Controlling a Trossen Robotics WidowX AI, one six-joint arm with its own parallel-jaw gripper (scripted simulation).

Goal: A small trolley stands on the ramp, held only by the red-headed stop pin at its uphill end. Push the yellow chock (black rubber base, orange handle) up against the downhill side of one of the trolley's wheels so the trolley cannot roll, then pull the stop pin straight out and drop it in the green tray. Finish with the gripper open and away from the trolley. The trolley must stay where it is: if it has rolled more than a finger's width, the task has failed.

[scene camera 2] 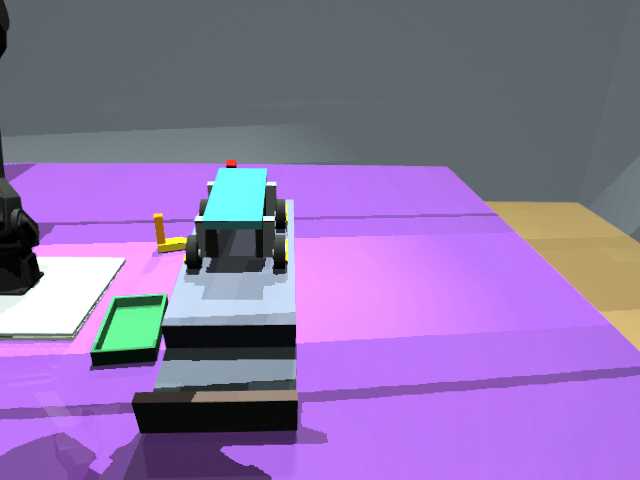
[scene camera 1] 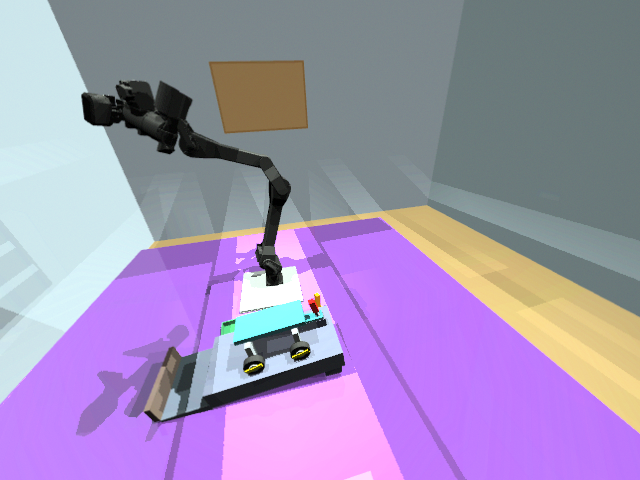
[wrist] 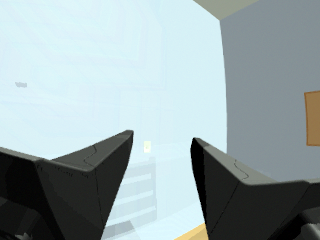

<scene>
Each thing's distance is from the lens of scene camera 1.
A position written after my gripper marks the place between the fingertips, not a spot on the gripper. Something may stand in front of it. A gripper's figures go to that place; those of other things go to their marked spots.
my gripper (scene camera 1: 107, 99): 0.87 m
trolley (scene camera 1: 267, 322): 0.55 m
end stop (scene camera 1: 156, 404): 0.68 m
The marked spots on the end stop and the trolley are 0.28 m apart.
</scene>
